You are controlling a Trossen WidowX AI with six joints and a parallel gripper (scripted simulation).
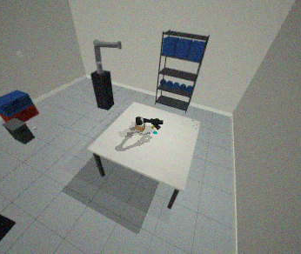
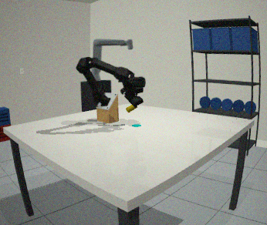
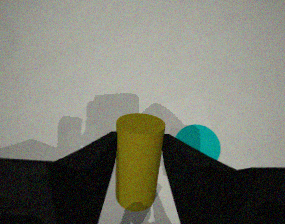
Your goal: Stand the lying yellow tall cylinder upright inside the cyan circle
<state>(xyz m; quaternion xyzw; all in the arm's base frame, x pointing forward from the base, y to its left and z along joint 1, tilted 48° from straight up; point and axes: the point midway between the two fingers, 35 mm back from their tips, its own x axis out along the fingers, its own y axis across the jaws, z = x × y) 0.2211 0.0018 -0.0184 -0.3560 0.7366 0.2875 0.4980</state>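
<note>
My gripper tip is now 120 mm above the cyan circle, 30 mm short of it and 20 mm to the left of it. Also, from my gripper tip: yellow tall cylinder 10 mm to the right, 10 mm below, 10 mm behind.
</note>
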